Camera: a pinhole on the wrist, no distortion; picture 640 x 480 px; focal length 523.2 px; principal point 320.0 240.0 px. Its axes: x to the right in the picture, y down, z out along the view. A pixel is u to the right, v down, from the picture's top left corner.
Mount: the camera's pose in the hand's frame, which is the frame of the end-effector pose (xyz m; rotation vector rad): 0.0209 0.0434 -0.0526 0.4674 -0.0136 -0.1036
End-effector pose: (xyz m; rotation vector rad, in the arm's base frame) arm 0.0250 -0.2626 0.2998 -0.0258 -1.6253 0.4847
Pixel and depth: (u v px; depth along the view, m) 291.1 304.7 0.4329
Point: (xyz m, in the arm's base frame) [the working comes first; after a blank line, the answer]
In the camera's frame: -0.0239 0.0535 0.4329

-0.2886 -0.4634 0.3076
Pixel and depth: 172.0 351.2 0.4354
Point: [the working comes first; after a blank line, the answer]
In the camera's frame: -0.1232 0.0925 0.4354

-0.3084 -0.4583 0.2029
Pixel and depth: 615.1 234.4 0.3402
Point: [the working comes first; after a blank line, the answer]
In the camera's frame: 0.1919 -0.0036 0.3402

-0.2009 -0.3956 0.5224
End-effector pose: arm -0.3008 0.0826 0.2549 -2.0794 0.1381 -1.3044
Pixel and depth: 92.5 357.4 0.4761
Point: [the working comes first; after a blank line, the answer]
In the camera's frame: -0.2070 0.1068 0.4761

-0.0576 0.4083 0.0238
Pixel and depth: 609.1 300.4 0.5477
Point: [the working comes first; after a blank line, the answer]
In the camera's frame: 0.3026 0.0632 0.5477

0.1912 0.3122 0.4661
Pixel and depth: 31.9 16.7 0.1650
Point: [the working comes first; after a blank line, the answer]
In the camera's frame: -0.0909 -0.0704 0.1650

-0.3093 0.2125 0.2238
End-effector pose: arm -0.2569 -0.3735 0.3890 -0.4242 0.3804 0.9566
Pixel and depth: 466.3 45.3 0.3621
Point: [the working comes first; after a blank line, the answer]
In the camera's frame: 0.1013 -0.1347 0.3621

0.0289 -0.3276 0.5651
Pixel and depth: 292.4 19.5 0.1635
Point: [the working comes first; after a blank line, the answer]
In the camera's frame: -0.0086 -0.0689 0.1635

-0.1732 -0.3879 0.4585
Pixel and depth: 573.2 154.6 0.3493
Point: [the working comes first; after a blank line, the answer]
In the camera's frame: 0.1690 -0.0570 0.3493

0.0140 -0.2291 0.5356
